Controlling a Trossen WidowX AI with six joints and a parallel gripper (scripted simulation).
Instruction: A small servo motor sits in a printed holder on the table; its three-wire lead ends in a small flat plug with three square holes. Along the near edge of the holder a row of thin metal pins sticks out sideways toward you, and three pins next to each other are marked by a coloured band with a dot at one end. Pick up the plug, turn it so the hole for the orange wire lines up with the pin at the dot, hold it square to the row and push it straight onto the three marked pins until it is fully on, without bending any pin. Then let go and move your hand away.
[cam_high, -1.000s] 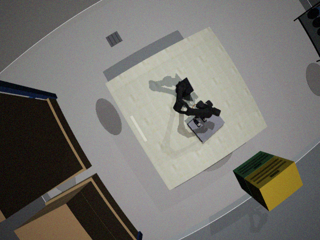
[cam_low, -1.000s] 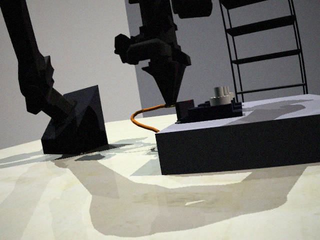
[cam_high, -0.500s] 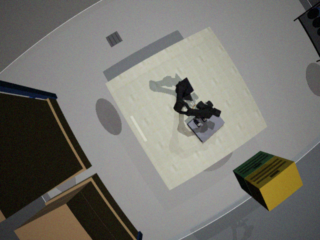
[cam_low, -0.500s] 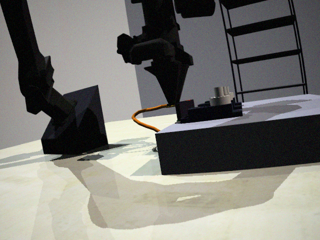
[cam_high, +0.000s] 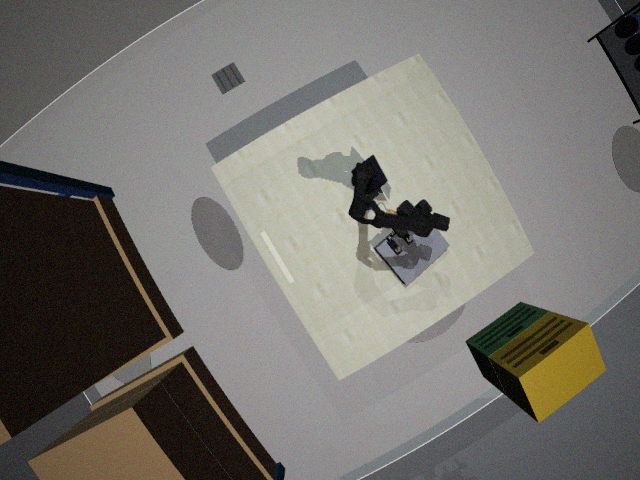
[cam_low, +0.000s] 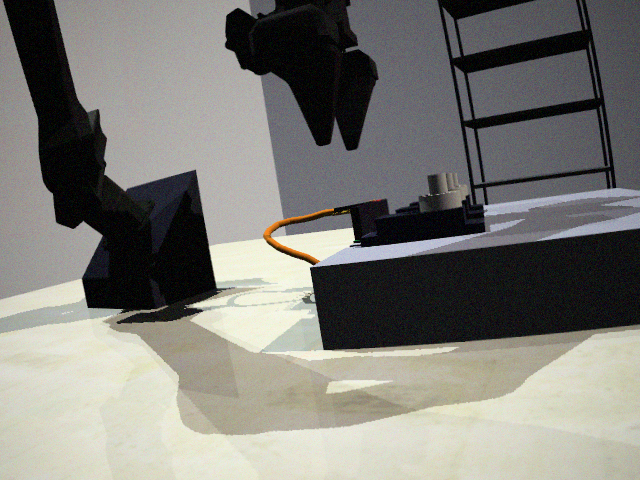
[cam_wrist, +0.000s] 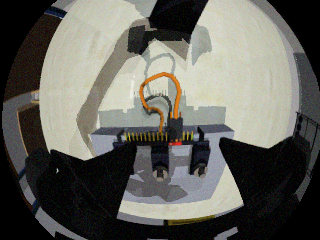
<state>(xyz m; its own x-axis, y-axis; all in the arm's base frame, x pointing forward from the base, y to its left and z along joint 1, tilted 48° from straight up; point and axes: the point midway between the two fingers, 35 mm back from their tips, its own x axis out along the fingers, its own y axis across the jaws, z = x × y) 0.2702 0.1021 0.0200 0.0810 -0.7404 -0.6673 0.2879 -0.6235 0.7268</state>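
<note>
Now: the red marked band 50 mm below my gripper tip, 30 mm ahead of it and 10 mm to the left of it. Round my gripper tip: dark header (60 mm below, 30 mm ahead, 20 mm to the right); then grey holder block (180 mm ahead, 100 mm below, 30 mm to the left).
</note>
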